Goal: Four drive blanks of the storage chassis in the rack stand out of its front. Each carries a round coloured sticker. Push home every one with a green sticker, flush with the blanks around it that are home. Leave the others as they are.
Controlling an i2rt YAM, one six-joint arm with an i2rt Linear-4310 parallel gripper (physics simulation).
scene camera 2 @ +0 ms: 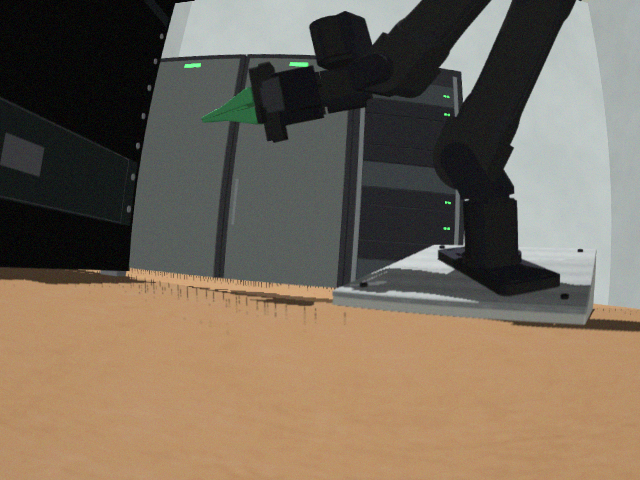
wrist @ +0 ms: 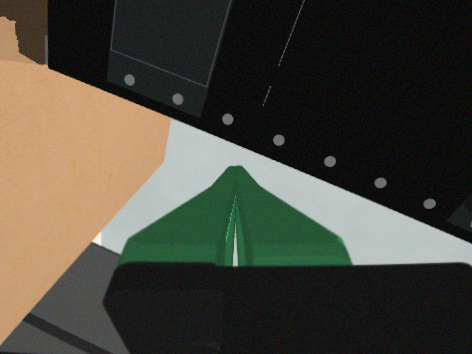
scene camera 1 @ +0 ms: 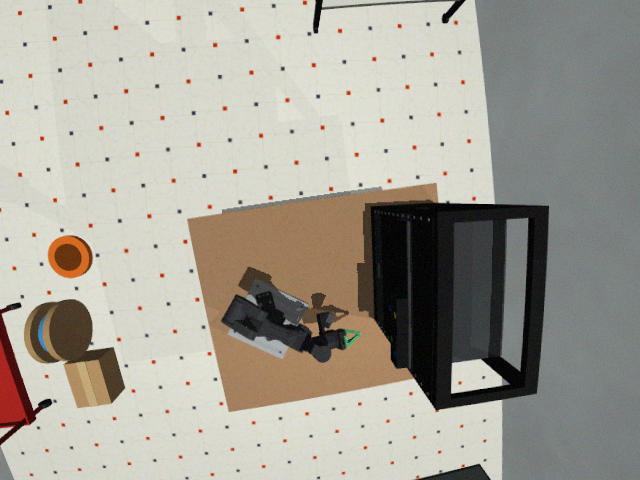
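The rack is a tall black frame. In scene camera 1 the storage chassis juts out of its front. Small coloured specks show along the chassis front, among them a yellow sticker and a green speck; which blanks stand out cannot be told. No stickers show in scene camera 2 or the wrist view. My gripper has green fingers, shut and empty. It hangs above the mat, in front of the rack and apart from it. In the wrist view its tips are beside the rack's screw-lined edge.
A dark panel sits low in the rack. The arm's metal base plate is on the brown mat. Grey cabinets stand behind. An orange ring-shaped object, a spool and a box stand at left.
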